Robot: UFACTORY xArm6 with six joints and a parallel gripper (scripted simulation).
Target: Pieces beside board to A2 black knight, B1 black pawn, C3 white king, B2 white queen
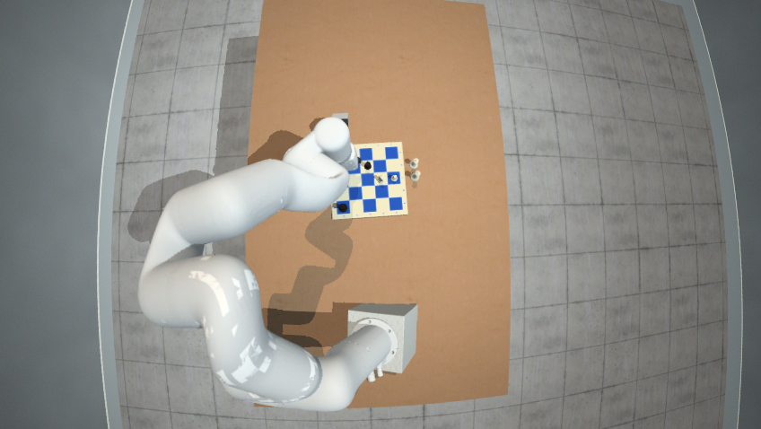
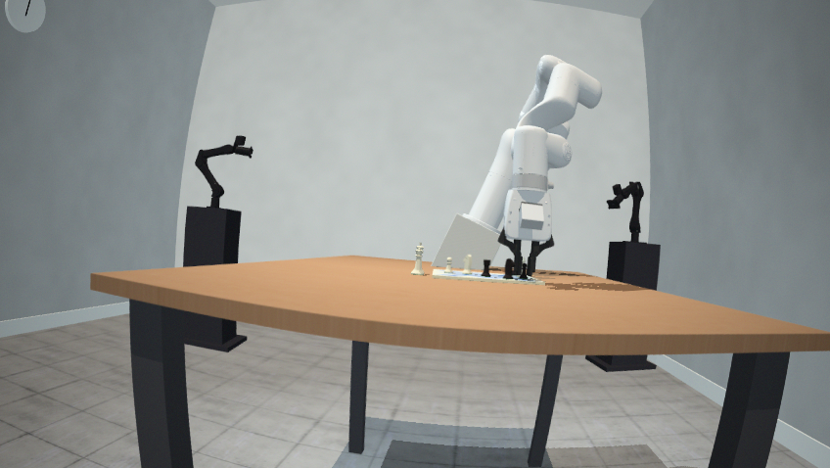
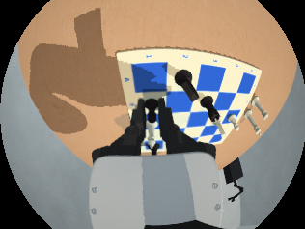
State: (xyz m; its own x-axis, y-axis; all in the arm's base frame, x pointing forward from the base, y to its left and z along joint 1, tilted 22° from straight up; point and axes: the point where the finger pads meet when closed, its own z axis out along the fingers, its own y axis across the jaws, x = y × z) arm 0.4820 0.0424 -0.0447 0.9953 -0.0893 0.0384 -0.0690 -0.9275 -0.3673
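Right now my hand is 50 mm past the white piece and 210 mm to the left of it. Also, from my hand: black chess piece (120 mm behind, 10 mm to the left); pale piece (50 mm behind, 110 mm to the right, 10 mm below); chessboard (40 mm behind, 70 mm to the right, 30 mm below).
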